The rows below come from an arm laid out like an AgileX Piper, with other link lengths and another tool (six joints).
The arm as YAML. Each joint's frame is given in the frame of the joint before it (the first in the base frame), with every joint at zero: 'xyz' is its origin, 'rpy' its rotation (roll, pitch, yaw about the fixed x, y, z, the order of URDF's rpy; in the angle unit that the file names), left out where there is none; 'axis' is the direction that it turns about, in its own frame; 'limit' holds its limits. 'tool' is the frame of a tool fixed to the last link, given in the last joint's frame.
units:
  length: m
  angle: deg
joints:
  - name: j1
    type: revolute
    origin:
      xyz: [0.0, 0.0, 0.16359]
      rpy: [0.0, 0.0, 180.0]
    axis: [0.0, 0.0, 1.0]
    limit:
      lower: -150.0
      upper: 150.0
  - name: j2
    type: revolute
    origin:
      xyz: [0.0, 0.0, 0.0]
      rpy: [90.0, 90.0, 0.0]
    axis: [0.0, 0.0, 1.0]
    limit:
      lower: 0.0
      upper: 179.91
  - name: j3
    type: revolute
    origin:
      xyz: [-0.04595, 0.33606, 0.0]
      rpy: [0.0, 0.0, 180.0]
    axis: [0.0, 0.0, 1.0]
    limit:
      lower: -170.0
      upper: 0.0
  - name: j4
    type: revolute
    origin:
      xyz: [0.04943, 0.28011, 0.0]
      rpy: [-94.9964, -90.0, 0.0]
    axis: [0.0, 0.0, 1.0]
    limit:
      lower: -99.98
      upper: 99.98
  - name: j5
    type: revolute
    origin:
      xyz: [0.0, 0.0, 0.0]
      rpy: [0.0, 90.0, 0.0]
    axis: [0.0, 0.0, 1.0]
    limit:
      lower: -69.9
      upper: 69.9
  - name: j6
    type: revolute
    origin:
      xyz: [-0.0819, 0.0, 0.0]
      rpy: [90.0, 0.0, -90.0]
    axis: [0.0, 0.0, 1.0]
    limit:
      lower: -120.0
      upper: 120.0
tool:
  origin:
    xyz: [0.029, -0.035, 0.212]
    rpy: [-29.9, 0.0, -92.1]
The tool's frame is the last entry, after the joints.
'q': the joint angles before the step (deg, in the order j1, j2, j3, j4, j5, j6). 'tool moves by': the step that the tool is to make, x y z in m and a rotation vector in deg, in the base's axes. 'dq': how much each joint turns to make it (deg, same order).
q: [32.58, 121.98, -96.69, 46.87, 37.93, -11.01]
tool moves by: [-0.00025, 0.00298, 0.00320, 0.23, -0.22, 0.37]
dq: [0.16, 0.06, -0.57, 0.00, 0.30, 0.00]
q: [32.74, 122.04, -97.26, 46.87, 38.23, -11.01]
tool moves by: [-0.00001, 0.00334, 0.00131, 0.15, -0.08, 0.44]
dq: [0.16, 0.35, -0.78, -0.02, 0.41, 0.01]
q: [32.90, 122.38, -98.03, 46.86, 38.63, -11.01]
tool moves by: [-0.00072, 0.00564, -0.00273, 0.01, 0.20, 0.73]
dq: [0.32, 0.97, -1.21, -0.03, 0.59, 0.01]
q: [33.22, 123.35, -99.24, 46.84, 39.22, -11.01]
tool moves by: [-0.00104, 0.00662, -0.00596, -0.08, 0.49, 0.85]
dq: [0.36, 1.43, -1.51, 0.00, 0.75, 0.04]
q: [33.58, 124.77, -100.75, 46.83, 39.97, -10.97]
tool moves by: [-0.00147, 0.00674, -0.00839, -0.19, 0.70, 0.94]
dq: [0.36, 1.71, -1.67, -0.02, 0.90, 0.06]
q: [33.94, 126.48, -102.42, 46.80, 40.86, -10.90]
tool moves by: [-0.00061, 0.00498, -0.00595, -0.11, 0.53, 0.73]
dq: [0.21, 1.38, -1.49, -0.05, 0.83, 0.10]
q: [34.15, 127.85, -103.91, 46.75, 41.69, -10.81]
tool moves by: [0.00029, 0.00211, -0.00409, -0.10, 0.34, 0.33]
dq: [0.04, 0.85, -0.87, -0.05, 0.47, 0.07]
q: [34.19, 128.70, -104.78, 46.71, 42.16, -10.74]
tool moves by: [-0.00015, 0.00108, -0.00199, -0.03, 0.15, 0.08]
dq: [0.06, 0.33, -0.25, 0.03, 0.07, 0.03]
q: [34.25, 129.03, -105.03, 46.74, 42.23, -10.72]
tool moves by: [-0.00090, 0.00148, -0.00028, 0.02, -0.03, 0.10]
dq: [0.16, 0.05, -0.02, 0.03, -0.09, -0.01]
